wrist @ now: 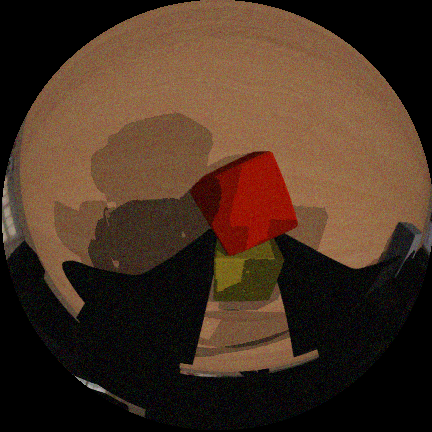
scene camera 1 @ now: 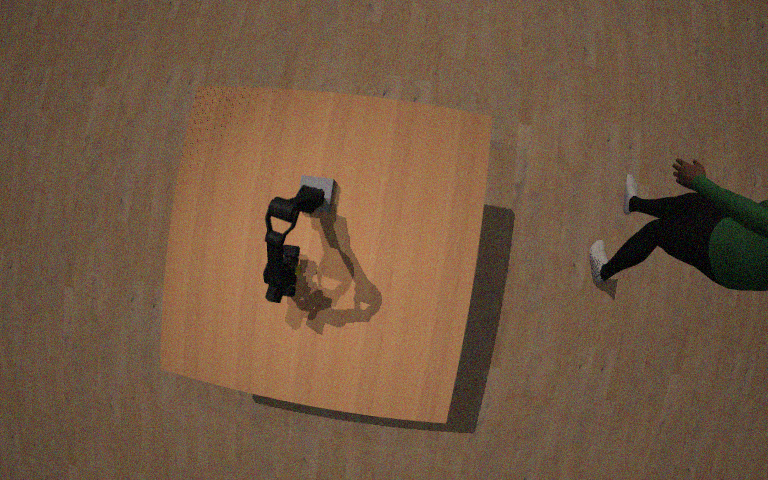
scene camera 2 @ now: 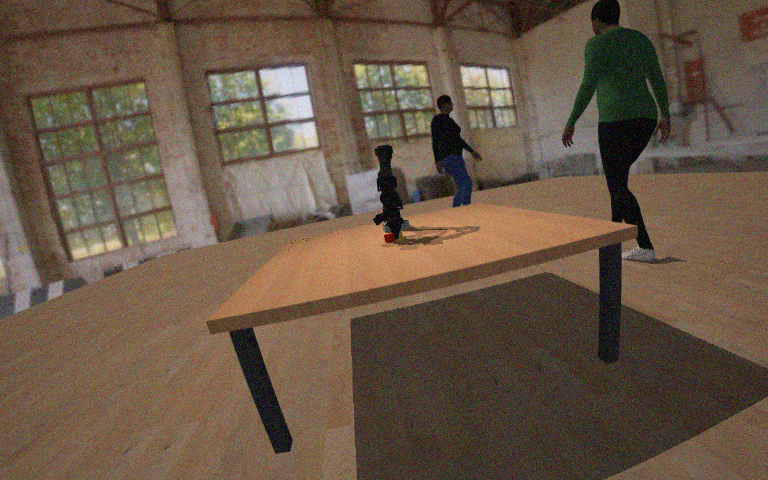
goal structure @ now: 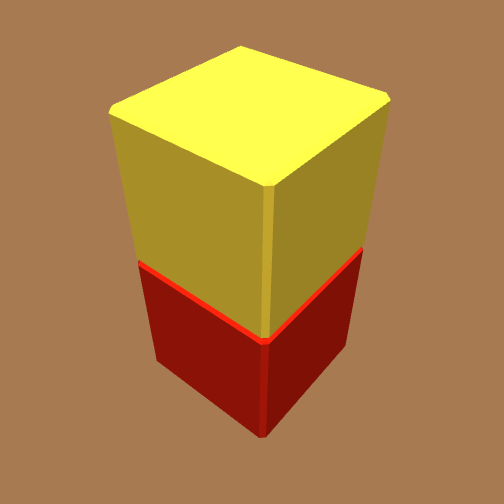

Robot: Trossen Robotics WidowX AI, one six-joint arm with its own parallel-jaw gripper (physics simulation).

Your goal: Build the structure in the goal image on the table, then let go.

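Places are measured from the arm's base along level axes (x ahead, y left, z up), in metres.
Pixels of known places: gripper, fingertip midpoint: (wrist: pixel 243 235) (scene camera 1: pixel 294 269) (scene camera 2: pixel 396 239); arm's base, origin of the base link: (wrist: pixel 401 270) (scene camera 1: pixel 314 198).
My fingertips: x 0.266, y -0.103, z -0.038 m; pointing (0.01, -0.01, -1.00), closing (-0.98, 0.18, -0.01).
Ahead of a thing's pixels: the offset from my fingertips to its top centre. Level surfaces: height alone.
A red cube @(0.027 m right, 0.001 m back, 0.028 m up) (wrist: pixel 250 200) (scene camera 2: pixel 389 237) sits tilted to the fingers in the wrist view, in front of a yellow cube. The yellow cube @(0.012 m left, 0.002 m ahead, 0.028 m up) (wrist: pixel 248 275) (scene camera 1: pixel 298 270) (scene camera 2: pixel 399 234) shows between the two fingers, partly covered by the red cube's near corner. In scene camera 2 both cubes are low at the table top, red on the left. My gripper (wrist: pixel 243 235) (scene camera 1: pixel 290 273) (scene camera 2: pixel 397 236) points down and is shut on the yellow cube. The red cube hides the fingertips in the wrist view. In scene camera 1 the arm hides the red cube.
The arm's grey base (scene camera 1: pixel 329 195) (wrist: pixel 407 240) stands on the wooden table @(0.005 m down) (scene camera 1: pixel 396 198) (scene camera 2: pixel 317 271). The arm's shadows fall over the table. A person in green (scene camera 1: pixel 736 249) (scene camera 2: pixel 625 73) is off the table's side. A person in black (scene camera 2: pixel 446 135) is behind the table.
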